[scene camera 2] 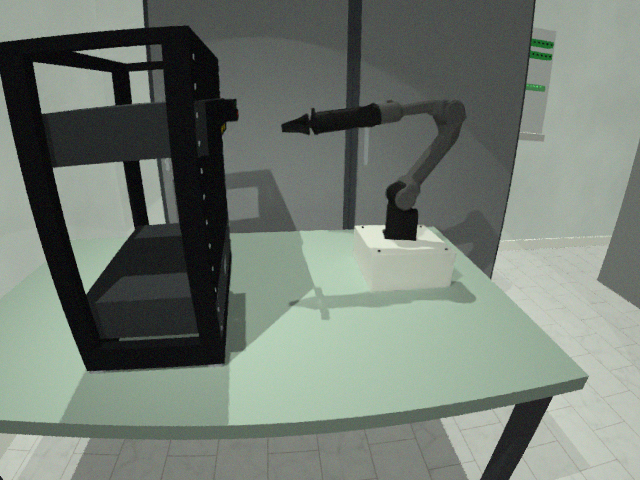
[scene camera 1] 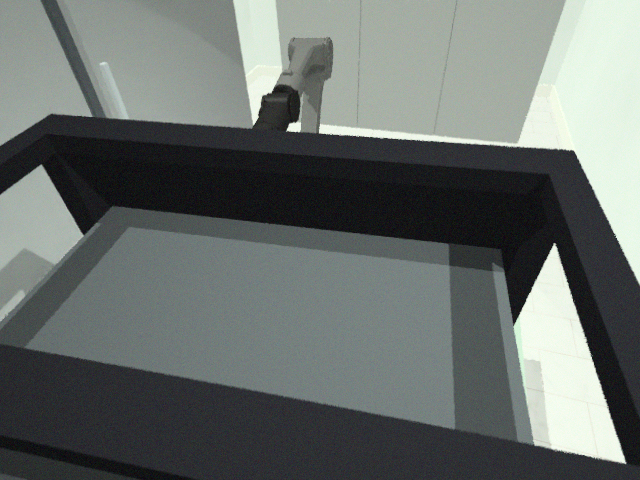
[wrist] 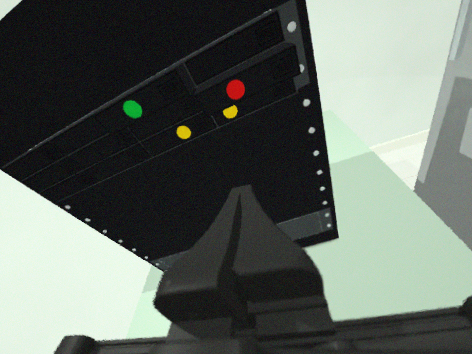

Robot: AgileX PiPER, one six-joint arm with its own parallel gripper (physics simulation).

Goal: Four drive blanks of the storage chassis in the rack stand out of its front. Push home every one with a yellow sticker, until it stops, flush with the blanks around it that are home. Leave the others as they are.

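Observation:
The storage chassis sits high in the black rack. In the wrist view, the blank with a red sticker stands out at the right, and the blank with a green sticker stands out left of it. A blank with a yellow sticker lies below the red one, which hides part of its sticker. Another yellow-stickered blank is to its left. Both yellow ones look about flush; small depth differences cannot be told. My gripper is shut and empty, in front of the chassis and apart from it.
The rack stands on a green table. The arm's white base box stands at the table's right. A dark unit sits low in the rack. Tall grey cabinets stand behind the table.

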